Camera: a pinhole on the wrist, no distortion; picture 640 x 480 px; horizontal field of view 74.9 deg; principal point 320.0 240.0 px. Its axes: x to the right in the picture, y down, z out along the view. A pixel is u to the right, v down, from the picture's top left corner.
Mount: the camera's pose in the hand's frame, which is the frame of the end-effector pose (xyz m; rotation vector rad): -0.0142 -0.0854 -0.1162 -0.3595 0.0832 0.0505
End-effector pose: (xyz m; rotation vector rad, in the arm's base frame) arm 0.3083 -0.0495 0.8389 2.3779 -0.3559 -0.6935
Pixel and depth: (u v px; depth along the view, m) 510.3 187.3 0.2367
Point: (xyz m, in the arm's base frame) 0.3440 -0.1277 0.7087
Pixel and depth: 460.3 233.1 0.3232
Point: 0.3039 -0.2066 0.6929
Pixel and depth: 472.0 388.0 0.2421
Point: 0.3322 -0.1839 0.8111
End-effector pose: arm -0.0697 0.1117 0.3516 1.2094 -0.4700 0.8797
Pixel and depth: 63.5 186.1 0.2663
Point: -0.1185 -0.0917 0.2707
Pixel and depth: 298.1 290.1 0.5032
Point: -0.1475 -0.1913 0.5411
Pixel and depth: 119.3 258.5 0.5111
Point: -0.2388 -0.3040 0.3724
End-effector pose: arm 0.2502 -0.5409 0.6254 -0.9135 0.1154 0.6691
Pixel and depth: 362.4 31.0 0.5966
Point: 0.3261 -0.1412 1.0250
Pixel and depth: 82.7 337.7 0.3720
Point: -0.0207 -0.4212 0.7525
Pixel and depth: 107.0 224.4 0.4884
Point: -0.0315 -0.3434 0.8935
